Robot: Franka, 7 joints.
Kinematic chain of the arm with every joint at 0, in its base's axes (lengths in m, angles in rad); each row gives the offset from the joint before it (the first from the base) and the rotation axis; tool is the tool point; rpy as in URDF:
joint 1: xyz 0 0 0.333 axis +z
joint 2: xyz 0 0 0 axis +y
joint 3: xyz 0 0 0.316 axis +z
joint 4: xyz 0.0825 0 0 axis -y
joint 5: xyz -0.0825 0 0.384 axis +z
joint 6: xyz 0 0 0 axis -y
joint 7: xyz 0.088 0 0 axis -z
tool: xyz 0 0 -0.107 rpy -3.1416 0 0
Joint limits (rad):
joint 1: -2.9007..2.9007
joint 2: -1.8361..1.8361
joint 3: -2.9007..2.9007
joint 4: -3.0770..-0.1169
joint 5: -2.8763..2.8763
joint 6: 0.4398..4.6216
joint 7: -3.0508..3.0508
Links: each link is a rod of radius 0.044 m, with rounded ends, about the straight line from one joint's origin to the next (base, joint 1, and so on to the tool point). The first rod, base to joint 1, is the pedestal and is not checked.
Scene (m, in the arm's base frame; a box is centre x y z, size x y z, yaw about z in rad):
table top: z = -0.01
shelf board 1: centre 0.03 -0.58 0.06 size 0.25 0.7 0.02 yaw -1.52
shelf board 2: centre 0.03 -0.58 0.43 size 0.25 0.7 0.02 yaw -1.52
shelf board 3: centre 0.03 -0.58 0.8 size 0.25 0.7 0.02 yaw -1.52
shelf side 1: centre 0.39 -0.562 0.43 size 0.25 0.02 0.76 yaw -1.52
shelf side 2: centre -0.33 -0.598 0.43 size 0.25 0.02 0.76 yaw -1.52
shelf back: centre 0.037 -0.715 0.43 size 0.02 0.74 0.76 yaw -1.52
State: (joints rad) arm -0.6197 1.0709 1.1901 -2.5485 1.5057 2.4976 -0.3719
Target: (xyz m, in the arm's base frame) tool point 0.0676 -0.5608 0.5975
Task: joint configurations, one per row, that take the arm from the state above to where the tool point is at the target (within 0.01 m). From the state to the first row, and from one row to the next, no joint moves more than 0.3 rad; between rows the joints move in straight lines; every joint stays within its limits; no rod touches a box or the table.
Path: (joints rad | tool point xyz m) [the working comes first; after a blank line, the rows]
Joints at the target: -1.5612 -0.1168 0.1879 -1.9689 1.4760 2.8151 -0.3719
Straight joint move there: touches shelf board 2, shelf side 1.

1: -0.7423 0.7940 1.0557 -2.5571 1.5229 2.5751 -0.3719 | 0.3342 0.2015 0.1169
2: -0.8648 0.5172 0.9213 -2.5657 1.5402 2.6525 -0.3719 | 0.3882 0.0537 0.1272
3: -0.9874 0.2403 0.7869 -2.5743 1.5574 2.7300 -0.3719 | 0.3991 -0.0999 0.1808
4: -1.1099 -0.0365 0.6525 -2.5829 1.5747 2.8075 -0.3719 | 0.3610 -0.2329 0.2703
5: -1.2325 -0.3134 0.5181 -2.5914 1.5919 2.8849 -0.3719 | 0.2795 -0.3220 0.3815
6: -1.3550 -0.5902 0.3837 -2.6000 1.6091 2.9624 -0.3719 | 0.1706 -0.3515 0.4966
7: -1.4776 -0.8671 0.2493 -2.6086 1.6264 3.0399 -0.3719 | 0.0552 -0.3182 0.5975
8: -1.5055 -0.6170 0.2289 -2.3954 1.5762 2.9649 -0.3719 | 0.0700 -0.3938 0.6164
9: -1.5333 -0.3669 0.2084 -2.1821 1.5261 2.8900 -0.3719 | 0.0742 -0.4764 0.6169
10: -1.5612 -0.1168 0.1879 -1.9689 1.4760 2.8151 -0.3719 | 0.0676 -0.5608 0.5975

